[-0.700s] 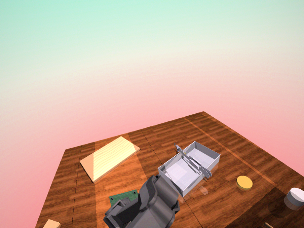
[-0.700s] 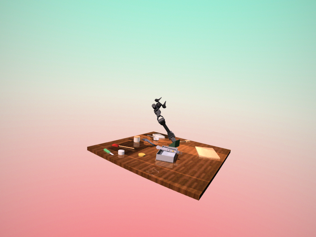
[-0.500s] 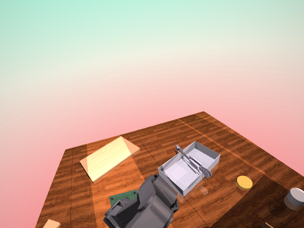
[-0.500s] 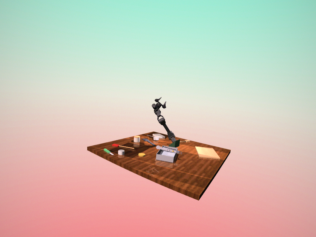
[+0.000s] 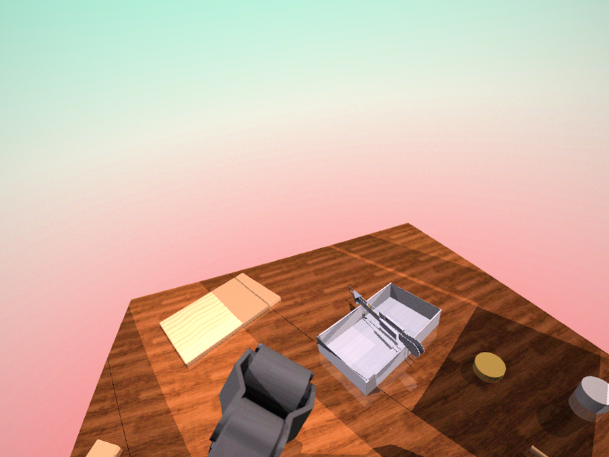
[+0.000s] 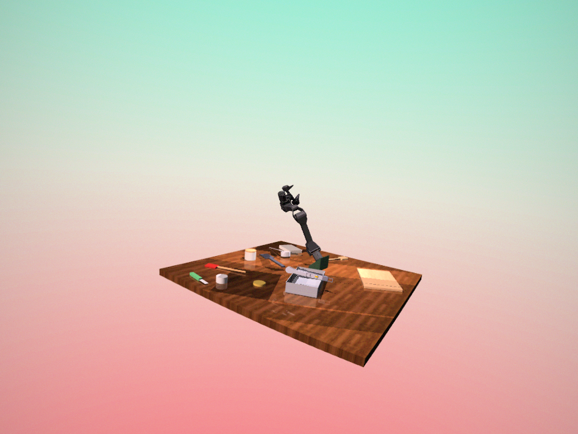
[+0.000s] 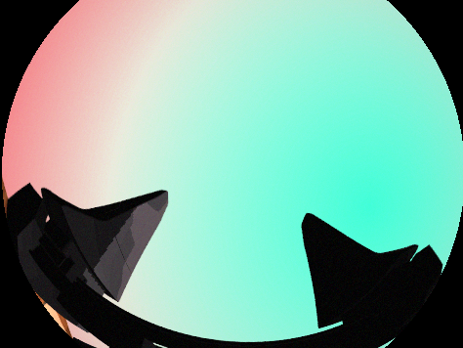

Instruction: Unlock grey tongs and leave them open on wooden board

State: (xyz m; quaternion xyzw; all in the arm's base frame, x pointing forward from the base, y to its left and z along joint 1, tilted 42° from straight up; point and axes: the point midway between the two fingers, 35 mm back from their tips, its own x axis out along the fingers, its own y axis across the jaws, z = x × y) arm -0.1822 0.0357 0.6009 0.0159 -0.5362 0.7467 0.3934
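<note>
Now: the grey roasting tin 66 cm ahead of my gripper tip, 43 cm to the left of it and 49 cm below it. The rest, counted from my gripper tip: red spatula (76 cm ahead, 12 cm to the right, 51 cm below); then yellow lock piece (67 cm ahead, 49 cm to the left, 44 cm below); then wooden board (27 cm ahead, 79 cm to the left, 51 cm below).
</note>
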